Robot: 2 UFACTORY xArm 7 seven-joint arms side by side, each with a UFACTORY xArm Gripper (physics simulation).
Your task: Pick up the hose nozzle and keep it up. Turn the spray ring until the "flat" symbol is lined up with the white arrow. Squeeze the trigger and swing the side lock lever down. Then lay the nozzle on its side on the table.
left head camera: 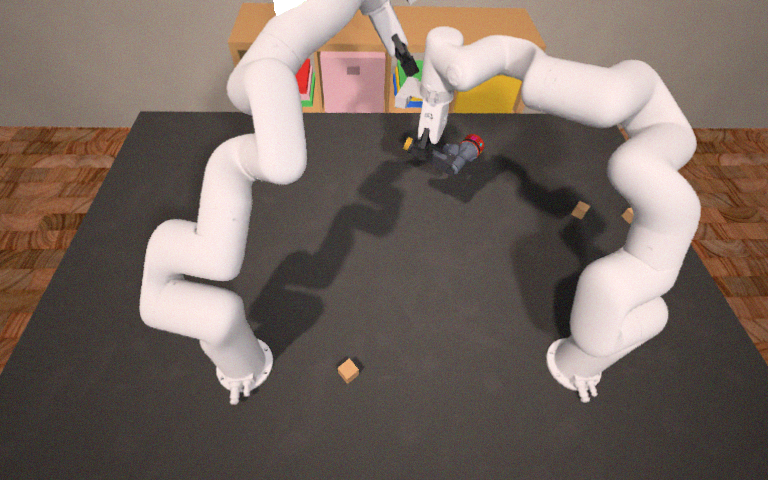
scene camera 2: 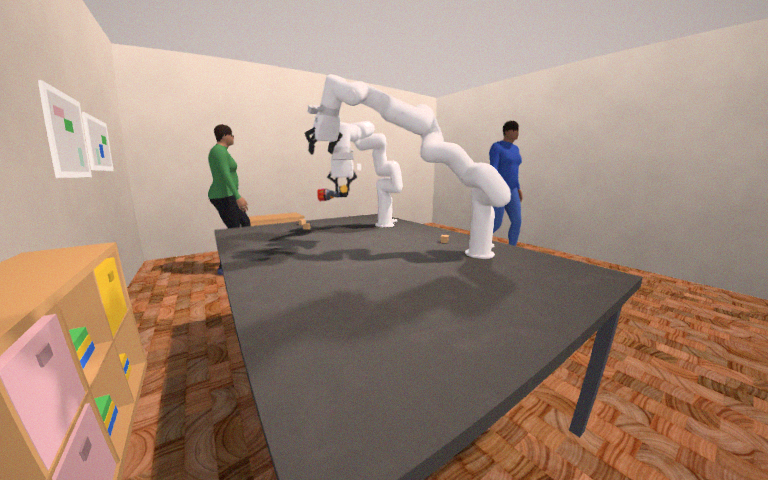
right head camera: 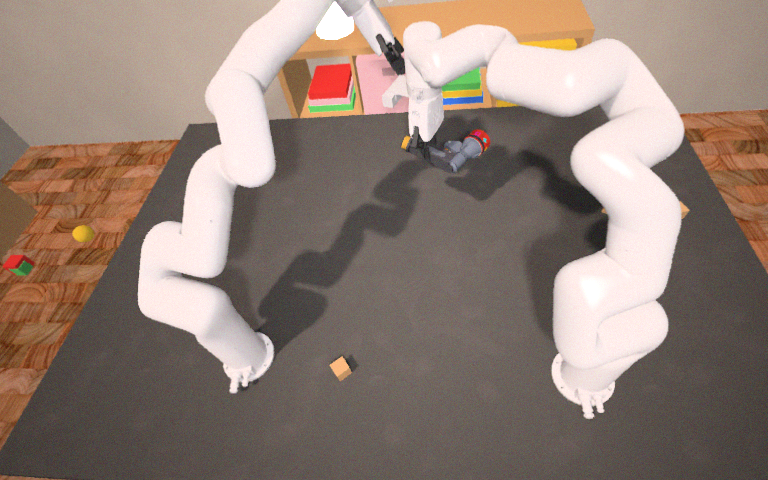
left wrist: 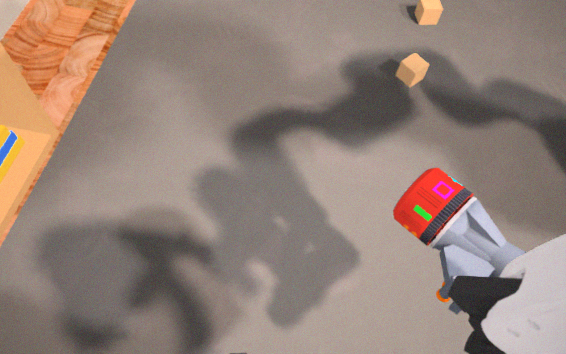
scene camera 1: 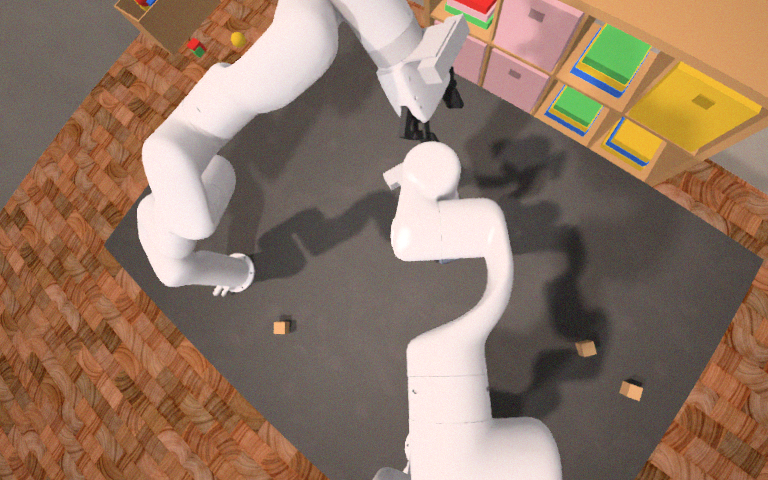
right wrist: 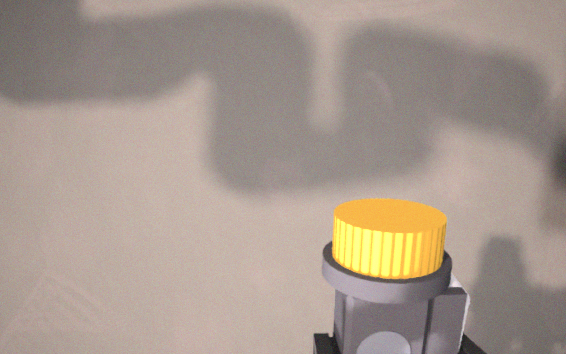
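Seen in the pictures: left gripper, fingertip midpoint: [left head camera: 408, 64] [scene camera 2: 320, 153] [right head camera: 402, 63] [scene camera 1: 445, 127]; right gripper, fingertip midpoint: [left head camera: 427, 154] [scene camera 2: 342, 192] [right head camera: 426, 152]; left arm's base at its link origin: [left head camera: 245, 364] [scene camera 2: 479, 254] [right head camera: 249, 357] [scene camera 1: 237, 272]; right arm's base at its link origin: [left head camera: 572, 364] [scene camera 2: 384, 225] [right head camera: 581, 376].
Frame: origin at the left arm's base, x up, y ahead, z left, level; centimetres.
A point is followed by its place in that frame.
The grey hose nozzle [left head camera: 463, 156] {x 25.8, y 36.9, z -57.9 cm} [right head camera: 462, 154] {x 26.0, y 36.2, z -57.4 cm} [left wrist: 469, 226] {x 25.7, y 40.1, z -59.6 cm} [right wrist: 382, 315] {x 28.6, y 39.8, z -45.9 cm} is held above the table, roughly level. My right gripper [left head camera: 428, 146] {x 25.5, y 38.9, z -49.0 cm} [right head camera: 421, 144] {x 25.5, y 38.9, z -49.0 cm} [scene camera 2: 341, 189] {x 25.5, y 38.9, z -49.0 cm} is shut on its body near the yellow cap [left head camera: 407, 143] {x 28.6, y 40.0, z -43.8 cm} [right head camera: 405, 142] {x 28.6, y 39.9, z -43.9 cm} [right wrist: 390, 240] {x 29.2, y 40.9, z -44.0 cm}. The red spray ring [left head camera: 474, 141] {x 26.8, y 41.0, z -61.8 cm} [right head camera: 480, 139] {x 26.5, y 40.4, z -62.5 cm} [scene camera 2: 322, 194] {x 24.4, y 43.7, z -59.5 cm} [left wrist: 425, 192] {x 26.6, y 43.7, z -61.8 cm} shows a green bar, a magenta square and part of a cyan symbol in the left wrist view. The white arrow does not show. A small orange-tipped part [left wrist: 442, 293] {x 24.2, y 42.2, z -54.4 cm} sticks out below the body. My left gripper [left head camera: 406, 56] {x 42.6, y 51.6, z -44.9 cm} [right head camera: 391, 54] {x 42.6, y 51.6, z -44.9 cm} [scene camera 2: 321, 150] {x 42.6, y 51.6, z -44.9 cm} is open and empty, above and beside the right gripper.
Small wooden cubes [left head camera: 348, 370] {x 3.4, y -5.9, z -23.6 cm} [left head camera: 580, 210] {x 3.1, y 33.5, z -98.8 cm} [scene camera 1: 630, 390] {x 3.4, y 30.7, z -114.3 cm} lie on the dark table [left head camera: 407, 430] {x 0.0, y -19.4, z -34.9 cm}. A wooden shelf unit [left head camera: 481, 16] [scene camera 1: 696, 42] stands behind the far edge. The right arm [left head camera: 600, 93] {x 60.8, y 9.8, z -64.1 cm} [scene camera 1: 447, 367] {x 60.4, y 20.0, z -61.4 cm} reaches over the table and hides most of the nozzle in scene camera 1.
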